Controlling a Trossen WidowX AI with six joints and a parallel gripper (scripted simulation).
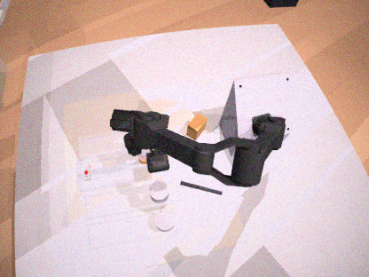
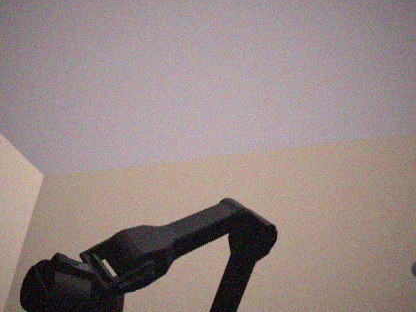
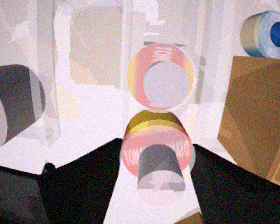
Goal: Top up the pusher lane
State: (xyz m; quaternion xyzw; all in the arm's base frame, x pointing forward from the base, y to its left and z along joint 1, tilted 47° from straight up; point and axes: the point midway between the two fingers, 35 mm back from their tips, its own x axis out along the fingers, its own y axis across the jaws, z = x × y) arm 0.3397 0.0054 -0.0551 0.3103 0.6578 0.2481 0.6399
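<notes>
Right now the sprung lane is 15 cm ahead of my gripper tip, 1 cm to the left of it and 3 cm below it. Round my gripper tip: black rod 11 cm behind, 14 cm to the left, 4 cm below; red dot 23 cm ahead, 2 cm to the left, 2 cm above.
</notes>
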